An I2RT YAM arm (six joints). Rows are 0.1 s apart.
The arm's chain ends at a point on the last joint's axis. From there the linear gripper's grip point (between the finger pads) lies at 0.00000 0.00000 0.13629 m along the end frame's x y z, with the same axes.
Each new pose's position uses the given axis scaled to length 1; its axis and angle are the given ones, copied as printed.
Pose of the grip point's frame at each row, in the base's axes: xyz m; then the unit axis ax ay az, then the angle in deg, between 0 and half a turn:
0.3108 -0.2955 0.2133 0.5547 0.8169 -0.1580 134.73
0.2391 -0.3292 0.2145 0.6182 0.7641 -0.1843 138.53
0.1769 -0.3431 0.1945 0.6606 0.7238 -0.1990 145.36
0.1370 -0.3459 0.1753 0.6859 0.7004 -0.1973 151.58
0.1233 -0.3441 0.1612 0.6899 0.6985 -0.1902 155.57
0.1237 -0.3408 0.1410 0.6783 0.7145 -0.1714 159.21
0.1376 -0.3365 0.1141 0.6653 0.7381 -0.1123 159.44
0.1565 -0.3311 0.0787 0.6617 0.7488 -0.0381 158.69
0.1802 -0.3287 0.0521 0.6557 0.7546 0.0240 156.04
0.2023 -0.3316 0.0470 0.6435 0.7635 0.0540 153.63
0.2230 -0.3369 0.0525 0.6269 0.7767 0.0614 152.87
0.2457 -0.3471 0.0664 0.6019 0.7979 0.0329 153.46
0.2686 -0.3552 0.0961 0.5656 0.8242 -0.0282 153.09
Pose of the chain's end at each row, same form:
0.2521 -0.2118 0.3034 0.5547 0.8169 -0.1580 134.73
0.1973 -0.2398 0.3085 0.6182 0.7641 -0.1843 138.53
0.1535 -0.2561 0.2968 0.6606 0.7238 -0.1990 145.36
0.1262 -0.2660 0.2852 0.6859 0.7004 -0.1973 151.58
0.1181 -0.2706 0.2759 0.6899 0.6985 -0.1902 155.57
0.1198 -0.2757 0.2607 0.6783 0.7145 -0.1714 159.21
0.1220 -0.2828 0.2384 0.6653 0.7381 -0.1123 159.44
0.1260 -0.2908 0.2053 0.6617 0.7488 -0.0381 158.69
0.1343 -0.2971 0.1765 0.6557 0.7546 0.0240 156.04
0.1471 -0.3033 0.1684 0.6435 0.7635 0.0540 153.63
0.1648 -0.3102 0.1728 0.6269 0.7767 0.0614 152.87
0.1920 -0.3172 0.1880 0.6019 0.7979 0.0329 153.46
0.2219 -0.3143 0.2174 0.5656 0.8242 -0.0282 153.09

